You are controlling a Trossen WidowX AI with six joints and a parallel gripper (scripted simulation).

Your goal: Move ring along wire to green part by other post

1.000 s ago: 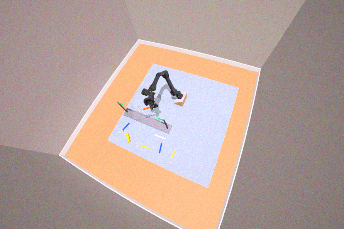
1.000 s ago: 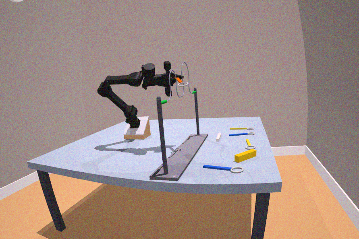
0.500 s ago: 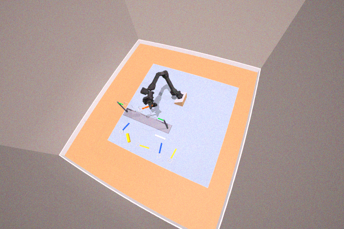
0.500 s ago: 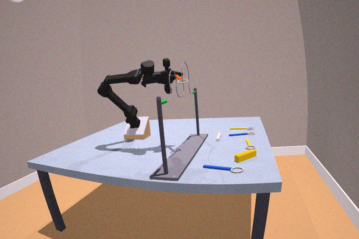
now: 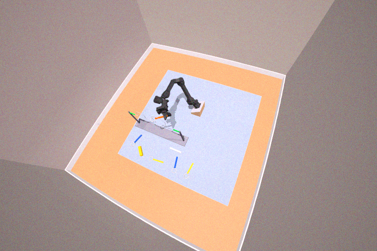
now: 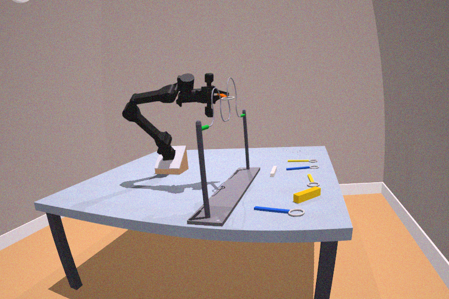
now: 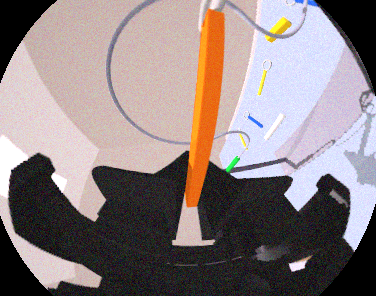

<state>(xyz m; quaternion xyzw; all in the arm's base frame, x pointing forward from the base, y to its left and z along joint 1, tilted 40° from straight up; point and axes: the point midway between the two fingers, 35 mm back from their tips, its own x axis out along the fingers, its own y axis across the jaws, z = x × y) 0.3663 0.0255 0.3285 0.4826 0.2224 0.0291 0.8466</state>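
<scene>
My gripper tip is now 9 cm to the left of the ring with orange handle and 1 cm above it. Round my gripper tip: yellow block (36 cm below, 30 cm ahead, 28 cm to the right); ring with blue handle (39 cm to the right, 37 cm below, 22 cm ahead); white bar (37 cm below, 17 cm ahead, 10 cm to the left).
</scene>
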